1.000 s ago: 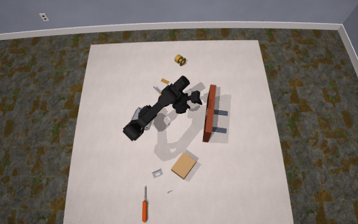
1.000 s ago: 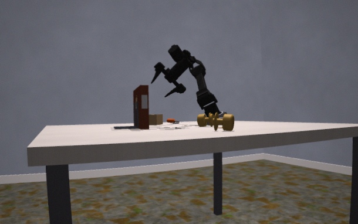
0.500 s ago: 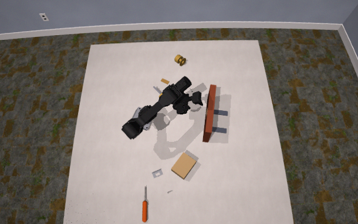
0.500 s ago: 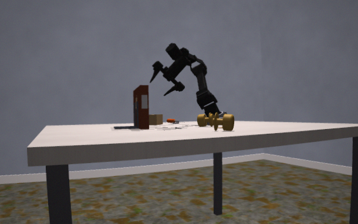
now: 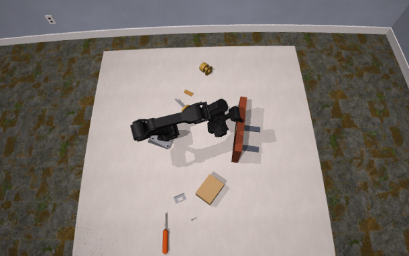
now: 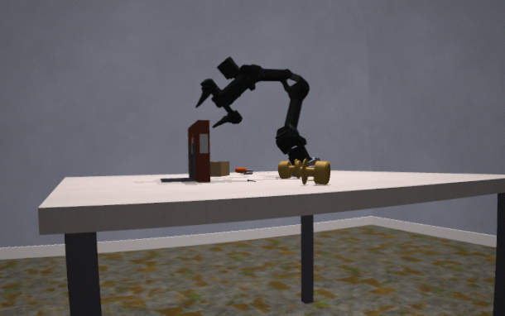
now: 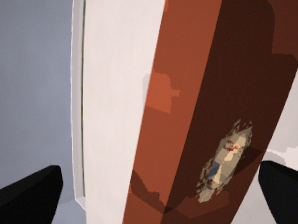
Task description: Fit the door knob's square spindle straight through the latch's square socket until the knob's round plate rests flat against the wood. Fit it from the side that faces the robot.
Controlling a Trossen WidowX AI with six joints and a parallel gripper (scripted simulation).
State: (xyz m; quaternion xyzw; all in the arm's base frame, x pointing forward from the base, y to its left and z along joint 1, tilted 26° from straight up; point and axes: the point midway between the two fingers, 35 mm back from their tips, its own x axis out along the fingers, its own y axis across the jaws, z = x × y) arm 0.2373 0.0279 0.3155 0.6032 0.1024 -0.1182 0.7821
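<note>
Right now my hand is 120 mm above the grey latch socket, 60 mm short of it and 30 mm to the right of it. Round my hand: red-brown wooden door slab: 130 mm below, 60 mm ahead, 30 mm to the left; grey latch plate: 180 mm to the left, 120 mm below, 80 mm ahead; tan cardboard box: 270 mm to the right, 210 mm below, 100 mm behind.
</note>
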